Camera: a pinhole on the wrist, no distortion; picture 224 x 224 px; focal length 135.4 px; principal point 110.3 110.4 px. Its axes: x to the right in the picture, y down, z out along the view. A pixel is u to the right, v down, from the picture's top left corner.
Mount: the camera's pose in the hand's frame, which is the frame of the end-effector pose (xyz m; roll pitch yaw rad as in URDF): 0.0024 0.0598 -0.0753 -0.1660 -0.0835 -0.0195
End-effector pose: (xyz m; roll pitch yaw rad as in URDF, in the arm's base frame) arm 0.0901 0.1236 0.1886 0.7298 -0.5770 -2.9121
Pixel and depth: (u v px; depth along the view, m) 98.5 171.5 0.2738
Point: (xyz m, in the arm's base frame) 0.2830 0.1118 0.4017
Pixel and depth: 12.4 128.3 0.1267
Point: 0.2318 0.1073 0.2147
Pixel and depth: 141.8 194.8 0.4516
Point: 0.3201 0.0897 0.6688
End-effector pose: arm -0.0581 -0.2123 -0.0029 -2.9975 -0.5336 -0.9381
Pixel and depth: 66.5 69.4 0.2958
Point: -0.0441 -0.2154 -0.2557
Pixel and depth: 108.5 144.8 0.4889
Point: -0.1181 -0.4788 -0.3825
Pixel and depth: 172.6 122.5 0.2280
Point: -0.0362 -0.3986 -0.1030
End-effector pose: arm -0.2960 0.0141 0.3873 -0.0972 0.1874 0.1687
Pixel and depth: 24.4 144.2 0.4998
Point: -0.6229 0.2697 0.7871
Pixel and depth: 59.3 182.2 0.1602
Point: -0.3826 0.1786 0.4453
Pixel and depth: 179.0 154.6 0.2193
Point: -0.2083 0.2090 0.4879
